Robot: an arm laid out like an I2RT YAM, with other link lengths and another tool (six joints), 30 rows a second.
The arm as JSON. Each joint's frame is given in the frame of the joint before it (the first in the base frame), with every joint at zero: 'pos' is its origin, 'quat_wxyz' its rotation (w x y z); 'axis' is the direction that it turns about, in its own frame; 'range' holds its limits. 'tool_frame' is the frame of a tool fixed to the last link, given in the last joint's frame.
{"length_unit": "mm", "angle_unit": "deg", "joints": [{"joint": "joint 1", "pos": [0.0, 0.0, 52.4], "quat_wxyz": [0.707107, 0.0, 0.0, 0.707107], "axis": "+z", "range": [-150.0, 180.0]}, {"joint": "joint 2", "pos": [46.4, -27.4, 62.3], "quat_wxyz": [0.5, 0.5, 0.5, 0.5], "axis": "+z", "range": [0.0, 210.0]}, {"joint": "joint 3", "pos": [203.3, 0.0, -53.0], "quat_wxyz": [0.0, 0.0, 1.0, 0.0], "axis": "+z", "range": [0.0, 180.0]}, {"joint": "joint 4", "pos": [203.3, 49.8, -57.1], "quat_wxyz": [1.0, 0.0, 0.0, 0.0], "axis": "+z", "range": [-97.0, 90.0]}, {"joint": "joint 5", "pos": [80.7, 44.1, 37.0], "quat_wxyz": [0.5, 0.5, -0.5, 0.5], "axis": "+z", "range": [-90.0, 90.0]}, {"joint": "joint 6", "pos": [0.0, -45.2, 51.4], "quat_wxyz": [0.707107, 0.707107, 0.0, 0.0], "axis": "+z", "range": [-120.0, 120.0]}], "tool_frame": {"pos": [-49.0, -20.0, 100.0], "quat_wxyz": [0.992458, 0.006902, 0.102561, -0.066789]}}
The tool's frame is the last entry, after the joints.
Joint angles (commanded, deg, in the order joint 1, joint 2, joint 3, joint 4, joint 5, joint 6), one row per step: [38.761 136.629 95.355 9.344 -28.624 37.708]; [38.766 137.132 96.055 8.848 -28.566 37.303]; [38.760 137.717 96.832 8.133 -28.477 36.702]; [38.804 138.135 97.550 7.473 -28.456 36.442]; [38.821 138.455 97.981 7.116 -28.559 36.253]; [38.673 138.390 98.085 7.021 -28.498 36.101]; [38.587 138.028 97.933 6.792 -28.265 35.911]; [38.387 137.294 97.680 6.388 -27.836 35.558]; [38.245 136.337 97.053 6.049 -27.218 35.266]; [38.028 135.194 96.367 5.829 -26.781 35.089]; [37.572 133.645 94.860 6.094 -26.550 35.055]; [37.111 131.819 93.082 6.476 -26.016 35.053]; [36.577 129.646 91.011 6.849 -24.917 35.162]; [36.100 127.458 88.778 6.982 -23.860 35.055]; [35.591 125.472 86.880 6.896 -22.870 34.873]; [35.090 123.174 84.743 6.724 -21.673 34.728]
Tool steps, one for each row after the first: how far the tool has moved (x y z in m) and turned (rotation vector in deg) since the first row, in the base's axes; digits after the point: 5 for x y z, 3 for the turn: [0.00066 0.00081 -0.00176 -0.325 -0.126 0.145]; [0.00121 0.00148 -0.00455 -0.857 -0.251 0.348]; [0.00150 0.00243 -0.00591 -1.163 -0.194 0.499]; [0.00144 0.00303 -0.00713 -1.324 -0.126 0.694]; [0.00273 0.00222 -0.00625 -1.347 -0.329 0.566]; [0.00332 0.00120 -0.00491 -1.513 -0.549 0.375]; [0.00480 -0.00086 -0.00162 -1.753 -1.042 -0.018]; [0.00559 -0.00330 0.00131 -2.116 -1.477 -0.538]; [0.00662 -0.00610 0.00607 -2.216 -1.947 -1.043]; [0.00771 -0.01132 0.01085 -2.145 -2.281 -1.684]; [0.00897 -0.01722 0.01636 -2.123 -2.781 -2.605]; [0.01129 -0.02470 0.02242 -2.289 -3.398 -4.131]; [0.01205 -0.03233 0.02654 -2.747 -3.873 -5.452]; [0.01311 -0.03981 0.03022 -3.262 -4.314 -6.710]; [0.01370 -0.04806 0.03437 -3.870 -4.773 -8.150]
